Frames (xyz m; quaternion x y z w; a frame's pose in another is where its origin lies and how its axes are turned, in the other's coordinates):
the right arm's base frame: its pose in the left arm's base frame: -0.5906 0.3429 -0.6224 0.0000 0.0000 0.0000 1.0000
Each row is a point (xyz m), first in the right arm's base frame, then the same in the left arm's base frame.
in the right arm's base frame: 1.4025 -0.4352 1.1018
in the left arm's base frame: 0.8119 -0.0923 0.4794
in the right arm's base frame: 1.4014 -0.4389 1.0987
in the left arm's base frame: 0.8108 -0.0960 0.4763
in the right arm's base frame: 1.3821 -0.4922 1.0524
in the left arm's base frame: 0.7915 -0.1493 0.4300
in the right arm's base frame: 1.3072 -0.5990 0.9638
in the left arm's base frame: 0.7166 -0.2561 0.3414
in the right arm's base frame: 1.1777 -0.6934 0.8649
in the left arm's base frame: 0.5871 -0.3505 0.2425
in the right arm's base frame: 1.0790 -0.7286 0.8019
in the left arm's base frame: 0.4884 -0.3857 0.1795
